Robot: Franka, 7 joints.
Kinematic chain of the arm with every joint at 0, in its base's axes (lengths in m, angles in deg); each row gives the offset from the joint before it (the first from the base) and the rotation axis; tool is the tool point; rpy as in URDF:
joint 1: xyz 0 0 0.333 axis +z
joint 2: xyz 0 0 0 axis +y
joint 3: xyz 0 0 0.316 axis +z
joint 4: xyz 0.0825 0 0 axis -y
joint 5: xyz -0.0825 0 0.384 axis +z
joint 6: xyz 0 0 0 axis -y
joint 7: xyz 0.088 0 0 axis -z
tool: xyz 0 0 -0.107 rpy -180 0 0
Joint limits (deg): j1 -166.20..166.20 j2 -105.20..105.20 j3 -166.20..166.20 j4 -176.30..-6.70 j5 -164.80..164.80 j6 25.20..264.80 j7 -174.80..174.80
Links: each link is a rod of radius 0.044 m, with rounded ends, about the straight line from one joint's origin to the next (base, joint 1, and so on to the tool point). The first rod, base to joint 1, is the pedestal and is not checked.
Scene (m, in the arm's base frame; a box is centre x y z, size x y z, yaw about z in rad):
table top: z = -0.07
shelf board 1: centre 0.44 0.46 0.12 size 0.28 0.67 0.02 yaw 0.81
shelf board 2: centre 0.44 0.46 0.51 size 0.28 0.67 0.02 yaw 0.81
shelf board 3: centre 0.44 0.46 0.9 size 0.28 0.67 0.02 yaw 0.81
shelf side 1: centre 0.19 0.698 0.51 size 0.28 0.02 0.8 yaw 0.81
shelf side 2: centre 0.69 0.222 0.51 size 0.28 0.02 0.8 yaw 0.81
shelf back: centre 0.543 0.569 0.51 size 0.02 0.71 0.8 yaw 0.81
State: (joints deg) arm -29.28 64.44 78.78 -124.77 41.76 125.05 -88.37
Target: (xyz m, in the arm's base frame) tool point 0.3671 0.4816 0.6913
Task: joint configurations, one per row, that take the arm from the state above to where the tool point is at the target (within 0.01 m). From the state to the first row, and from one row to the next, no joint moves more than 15 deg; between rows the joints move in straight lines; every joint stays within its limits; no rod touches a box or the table.
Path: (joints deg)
1: -29.72 71.17 91.68 -132.75 45.88 126.90 -89.14
2: -30.16 77.90 104.58 -140.73 49.99 128.76 -89.91
3: -30.60 84.64 117.48 -148.71 54.11 130.61 -90.68
4: -31.04 91.37 130.39 -156.69 58.22 132.47 -91.45
5: -31.48 98.10 143.29 -164.68 62.34 134.32 -92.22
6: -34.58 91.25 139.21 -152.40 55.34 124.40 -90.94
7: -37.68 84.40 135.13 -140.12 48.35 114.48 -89.65
8: -40.78 77.55 131.05 -127.85 41.36 104.56 -88.37
9: -34.11 68.79 122.33 -116.05 42.18 113.17 -88.37
10: -27.45 60.04 113.60 -104.25 43.00 121.79 -88.37
11: -20.78 51.29 104.88 -92.45 43.83 130.40 -88.37

